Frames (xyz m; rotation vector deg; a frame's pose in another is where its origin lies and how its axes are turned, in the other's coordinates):
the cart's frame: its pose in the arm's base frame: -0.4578 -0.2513 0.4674 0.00 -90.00 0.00
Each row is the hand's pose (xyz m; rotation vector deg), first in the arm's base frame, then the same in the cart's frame.
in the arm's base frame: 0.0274 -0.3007 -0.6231 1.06 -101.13 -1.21
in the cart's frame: -1.0905 -0.0494 -0.4852 -0.09 -11.14 -1.41
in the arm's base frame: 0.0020 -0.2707 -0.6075 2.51 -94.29 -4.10
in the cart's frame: -1.0749 -0.0194 -0.4598 -1.00 -4.34 -4.16
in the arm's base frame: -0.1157 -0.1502 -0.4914 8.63 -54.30 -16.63
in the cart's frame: -0.9588 0.1011 -0.3421 -5.53 34.94 -17.47
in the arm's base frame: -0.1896 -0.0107 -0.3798 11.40 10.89 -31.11
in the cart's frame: -0.8472 0.2406 -0.2682 -15.85 98.05 -34.19
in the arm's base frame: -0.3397 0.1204 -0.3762 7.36 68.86 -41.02
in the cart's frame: -0.8436 0.3717 -0.1181 -31.47 153.27 -45.23
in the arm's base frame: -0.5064 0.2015 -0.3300 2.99 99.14 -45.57
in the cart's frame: -0.7974 0.4528 0.0486 37.77 -156.83 43.08
